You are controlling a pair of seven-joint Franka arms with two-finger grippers.
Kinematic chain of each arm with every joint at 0, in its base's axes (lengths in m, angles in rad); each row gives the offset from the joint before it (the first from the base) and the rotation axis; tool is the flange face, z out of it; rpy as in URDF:
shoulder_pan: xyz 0 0 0.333 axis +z
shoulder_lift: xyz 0 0 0 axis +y
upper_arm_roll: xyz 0 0 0.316 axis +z
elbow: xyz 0.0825 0 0 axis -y
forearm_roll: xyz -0.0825 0 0.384 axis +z
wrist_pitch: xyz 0 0 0 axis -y
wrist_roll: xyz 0.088 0 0 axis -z
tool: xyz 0 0 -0.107 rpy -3.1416 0 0
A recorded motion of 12 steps. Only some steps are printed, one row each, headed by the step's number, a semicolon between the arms.
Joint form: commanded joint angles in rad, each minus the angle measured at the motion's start. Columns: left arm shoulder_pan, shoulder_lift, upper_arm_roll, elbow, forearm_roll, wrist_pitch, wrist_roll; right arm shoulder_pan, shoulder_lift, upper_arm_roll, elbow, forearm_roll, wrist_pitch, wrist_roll.
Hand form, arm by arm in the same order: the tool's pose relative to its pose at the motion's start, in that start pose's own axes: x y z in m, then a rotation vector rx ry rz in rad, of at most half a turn. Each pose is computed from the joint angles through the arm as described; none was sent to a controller.
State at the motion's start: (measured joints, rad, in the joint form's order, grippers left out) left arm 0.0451 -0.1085 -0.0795 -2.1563 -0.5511 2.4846 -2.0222; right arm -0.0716 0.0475 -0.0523 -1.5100 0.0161 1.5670 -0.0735
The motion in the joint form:
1: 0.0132 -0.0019 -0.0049 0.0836 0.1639 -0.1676 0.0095; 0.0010 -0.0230 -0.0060 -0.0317 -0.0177 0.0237 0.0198
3: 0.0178 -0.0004 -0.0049 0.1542 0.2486 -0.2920 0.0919; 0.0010 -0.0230 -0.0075 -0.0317 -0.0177 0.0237 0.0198
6: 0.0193 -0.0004 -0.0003 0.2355 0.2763 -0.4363 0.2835; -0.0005 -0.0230 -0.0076 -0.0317 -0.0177 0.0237 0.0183
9: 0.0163 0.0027 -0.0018 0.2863 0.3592 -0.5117 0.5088; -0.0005 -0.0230 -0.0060 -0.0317 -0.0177 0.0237 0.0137
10: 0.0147 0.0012 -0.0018 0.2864 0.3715 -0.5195 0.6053; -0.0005 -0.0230 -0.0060 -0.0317 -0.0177 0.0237 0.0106
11: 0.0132 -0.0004 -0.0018 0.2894 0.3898 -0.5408 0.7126; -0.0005 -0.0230 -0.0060 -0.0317 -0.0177 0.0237 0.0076
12: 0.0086 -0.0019 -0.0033 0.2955 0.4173 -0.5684 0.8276; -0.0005 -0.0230 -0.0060 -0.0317 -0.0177 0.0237 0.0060
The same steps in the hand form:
1: -0.0180 0.0000 -0.0176 0.0420 0.1147 0.1496; -0.0052 0.0047 -0.0003 -0.0177 0.0139 0.0248
3: -0.0302 0.0013 -0.0340 0.0784 0.1846 0.2989; -0.0053 0.0055 -0.0003 -0.0177 0.0139 0.0263
6: -0.0431 0.0010 -0.0559 0.1537 0.2141 0.5141; -0.0054 0.0064 -0.0003 -0.0178 0.0139 0.0264
9: -0.0503 0.0013 -0.0688 0.1917 0.2709 0.7909; -0.0053 0.0055 -0.0003 -0.0177 0.0139 0.0202
10: -0.0498 0.0003 -0.0691 0.2101 0.2754 0.8933; -0.0053 0.0055 -0.0003 -0.0177 0.0138 0.0171
11: -0.0486 -0.0011 -0.0700 0.2410 0.2862 1.0076; -0.0053 0.0055 -0.0003 -0.0178 0.0138 0.0141
12: -0.0487 -0.0042 -0.0711 0.2793 0.3027 1.1368; -0.0053 0.0055 -0.0003 -0.0178 0.0138 0.0125

